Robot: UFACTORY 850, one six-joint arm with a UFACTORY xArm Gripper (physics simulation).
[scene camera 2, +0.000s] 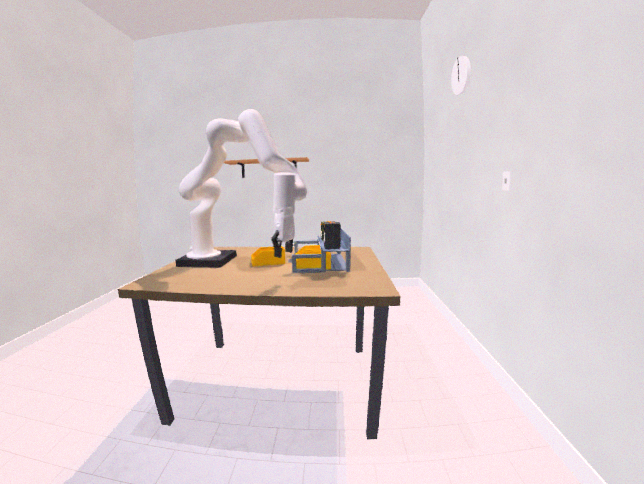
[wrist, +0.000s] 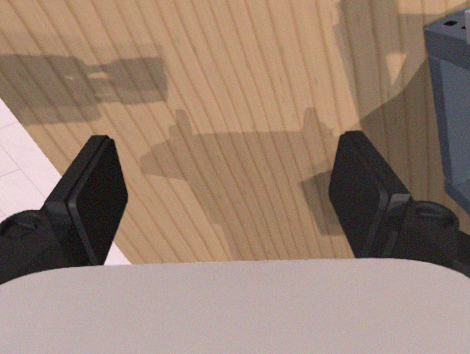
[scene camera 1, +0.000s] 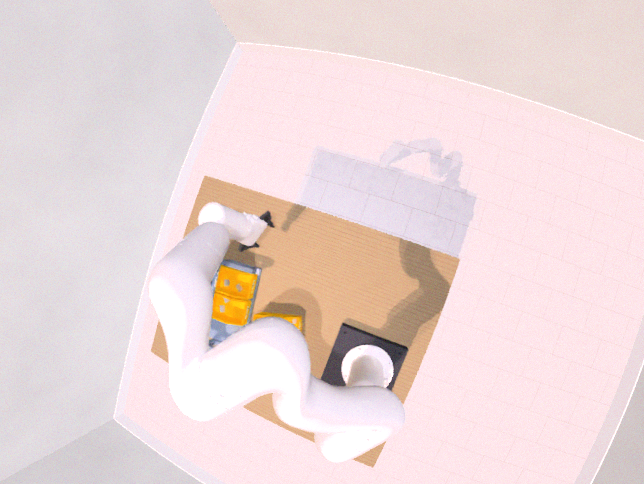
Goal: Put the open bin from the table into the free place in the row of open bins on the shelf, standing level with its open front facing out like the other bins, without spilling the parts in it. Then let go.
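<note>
The loose open bin (scene camera 1: pixel 285 316) (scene camera 2: pixel 266 257) is orange and stands on the table beside the shelf. The arm hides much of it in scene camera 1. The blue-grey shelf (scene camera 1: pixel 224 332) (scene camera 2: pixel 348 261) (wrist: pixel 452 45) carries two visible orange bins, one bin (scene camera 1: pixel 235 282) beside another bin (scene camera 1: pixel 231 310), with small parts in them. A bare stretch of shelf shows beside them, partly hidden by the arm. My gripper (scene camera 1: pixel 259 232) (scene camera 2: pixel 283 250) (wrist: pixel 228 165) is open and empty, above the table beyond the shelf's end. The loose bin does not show in the wrist view.
A black box (scene camera 2: pixel 332 235) stands at the shelf's upper level. The arm's black base plate (scene camera 1: pixel 333 359) (scene camera 2: pixel 223 259) is on the table, on the far side of the loose bin from the shelf. The arm passes over the loose bin and part of the shelf.
</note>
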